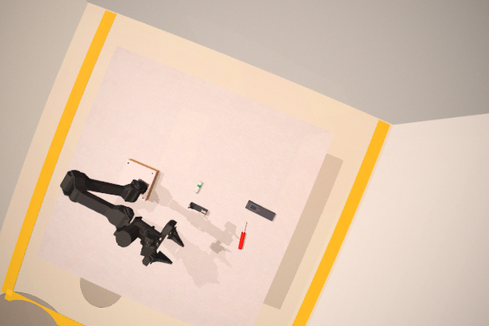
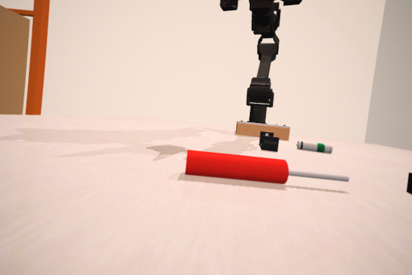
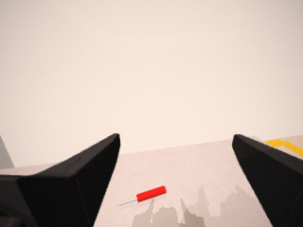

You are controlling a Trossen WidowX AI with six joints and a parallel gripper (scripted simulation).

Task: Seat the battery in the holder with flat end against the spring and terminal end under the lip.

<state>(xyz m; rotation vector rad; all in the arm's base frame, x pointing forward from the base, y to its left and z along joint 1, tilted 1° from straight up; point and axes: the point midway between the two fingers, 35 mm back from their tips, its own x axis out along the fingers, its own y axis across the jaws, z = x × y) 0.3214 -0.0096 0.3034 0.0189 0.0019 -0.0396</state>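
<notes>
My gripper tip is 10 cm past the battery, 16 cm to the right of it and 34 cm above it. From my gripper tip the other things lie so: red-handled screwdriver 24 cm ahead, 8 cm to the left, 34 cm below.
</notes>
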